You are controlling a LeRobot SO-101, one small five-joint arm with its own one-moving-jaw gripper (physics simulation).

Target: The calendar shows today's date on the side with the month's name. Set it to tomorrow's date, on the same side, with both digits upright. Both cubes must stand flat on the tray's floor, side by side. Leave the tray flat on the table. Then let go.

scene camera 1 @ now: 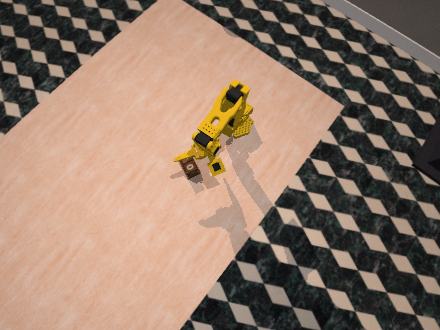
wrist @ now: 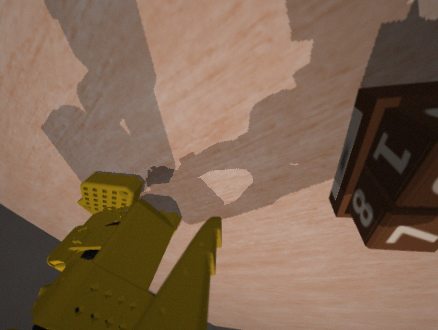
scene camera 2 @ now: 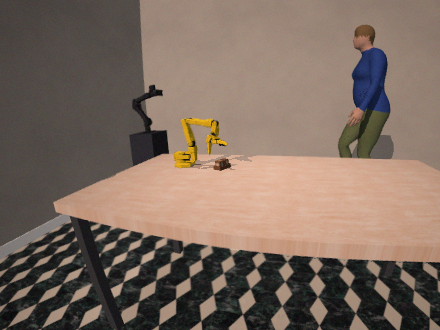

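Seen in the pictures: hand, tool point: (wrist: pixel 221 227) (scene camera 2: pixel 209 154); arm's base, link origin: (scene camera 1: pixel 232 127) (wrist: pixel 146 203) (scene camera 2: pixel 188 165).
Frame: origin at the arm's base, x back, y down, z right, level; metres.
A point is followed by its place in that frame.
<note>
The dark brown calendar tray (scene camera 2: pixel 217 168) @[x -0.184, y -0.008, z 0.063 m] (wrist: pixel 383 107) @[x -0.193, y -0.017, z -0.013 m] is on the table, partly cut off by the wrist view's right edge. A cube (wrist: pixel 387 155) @[x -0.189, y -0.025, z 0.006 m] at its near end shows a 1, an 8 and a 7 on three faces. Only part of its neighbour shows. From above, a brown cube (scene camera 1: pixel 190 167) @[x -0.205, y -0.042, z 0.010 m] bears a pale round mark. The digits are too small to read in scene camera 2, and I cannot tell whether both cubes are flat on the tray's floor. My gripper (scene camera 1: pixel 188 157) (scene camera 2: pixel 218 149) (wrist: pixel 200 218) @[x -0.121, y -0.059, z -0.014 m] is open and empty, above the table beside the calendar, with a V-shaped gap between its jaws.
The yellow arm's base (scene camera 1: pixel 243 128) @[x 0.014, y -0.018, z -0.033 m] (scene camera 2: pixel 184 159) @[x 0.015, y -0.035, z 0.011 m] stands on the wooden table (scene camera 1: pixel 100 200) @[x -0.458, y 0.000, z 0.170 m] (scene camera 2: pixel 300 200) @[x -0.565, y 0.000, z 0.360 m] near the calendar. Arm shadows lie across the table. A second, black arm (scene camera 2: pixel 142 112) stands on a dark pedestal behind, and a person (scene camera 2: pixel 370 85) stands beyond the table.
</note>
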